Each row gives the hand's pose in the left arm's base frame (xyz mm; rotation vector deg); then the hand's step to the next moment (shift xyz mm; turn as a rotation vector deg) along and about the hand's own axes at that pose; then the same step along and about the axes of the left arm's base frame.
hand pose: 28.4 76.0 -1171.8 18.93 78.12 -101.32
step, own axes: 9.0 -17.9 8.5 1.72 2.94 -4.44
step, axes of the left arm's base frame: -16.4 -11.0 9.1 -0.07 3.03 -4.70
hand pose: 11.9 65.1 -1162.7 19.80 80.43 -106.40
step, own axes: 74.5 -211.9 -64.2 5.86 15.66 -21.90
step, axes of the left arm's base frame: -214.5 48.5 78.9 2.25 15.91 -22.38
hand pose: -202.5 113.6 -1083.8 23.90 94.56 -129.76
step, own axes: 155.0 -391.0 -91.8 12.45 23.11 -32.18
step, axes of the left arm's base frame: -296.6 189.4 248.0 -0.15 23.06 -34.54
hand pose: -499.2 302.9 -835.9 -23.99 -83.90 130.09
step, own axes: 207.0 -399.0 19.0 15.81 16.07 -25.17
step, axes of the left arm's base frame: -120.8 232.4 365.8 -5.08 21.73 -25.37
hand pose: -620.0 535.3 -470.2 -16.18 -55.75 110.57
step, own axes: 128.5 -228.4 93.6 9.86 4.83 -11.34
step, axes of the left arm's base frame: 23.9 115.9 251.9 -2.25 12.65 -9.17
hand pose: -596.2 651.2 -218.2 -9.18 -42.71 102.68
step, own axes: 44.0 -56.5 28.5 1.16 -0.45 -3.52
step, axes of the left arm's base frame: 17.0 37.5 65.2 1.57 2.54 -2.24
